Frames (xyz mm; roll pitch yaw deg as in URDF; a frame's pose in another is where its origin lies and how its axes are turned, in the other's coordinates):
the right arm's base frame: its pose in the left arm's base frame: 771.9 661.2 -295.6 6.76 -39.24 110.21
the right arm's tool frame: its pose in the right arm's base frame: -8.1 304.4 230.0 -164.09 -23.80 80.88
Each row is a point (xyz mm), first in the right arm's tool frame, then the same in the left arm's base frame.
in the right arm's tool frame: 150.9 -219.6 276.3
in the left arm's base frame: 359.4 183.8 -326.9
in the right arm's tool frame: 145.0 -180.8 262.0
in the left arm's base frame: 360.8 217.8 -302.6
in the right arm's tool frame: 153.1 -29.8 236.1
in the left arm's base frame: 325.4 339.5 -216.1
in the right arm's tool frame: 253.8 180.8 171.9
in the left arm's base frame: 228.5 461.0 -30.5
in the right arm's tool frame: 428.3 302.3 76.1
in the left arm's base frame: 124.6 465.2 178.2
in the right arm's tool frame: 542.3 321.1 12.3
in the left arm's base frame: 75.7 415.7 290.4
